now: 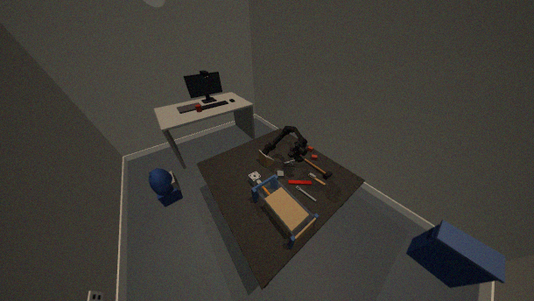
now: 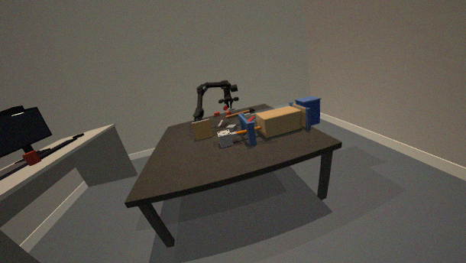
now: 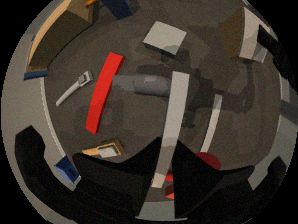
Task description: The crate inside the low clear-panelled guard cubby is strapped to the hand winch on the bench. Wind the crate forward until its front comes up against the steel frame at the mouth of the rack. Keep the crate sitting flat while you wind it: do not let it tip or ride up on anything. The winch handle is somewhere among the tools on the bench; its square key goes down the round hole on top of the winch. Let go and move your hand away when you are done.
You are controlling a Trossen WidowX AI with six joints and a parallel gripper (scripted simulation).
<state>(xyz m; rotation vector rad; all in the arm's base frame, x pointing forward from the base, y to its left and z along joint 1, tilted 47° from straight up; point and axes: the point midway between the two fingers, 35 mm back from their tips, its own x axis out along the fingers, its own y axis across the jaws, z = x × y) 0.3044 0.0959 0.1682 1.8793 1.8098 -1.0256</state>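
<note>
Right now my gripper tip is 6 cm to the right of the red knob and 2 cm past it. From my gripper tip the other things lie so: winch handle (1 cm to the left, 1 cm behind); then red flat bar (16 cm ahead, 14 cm below, 5 cm to the right); then grey block (16 cm to the right, 13 cm below, 3 cm behind).
</note>
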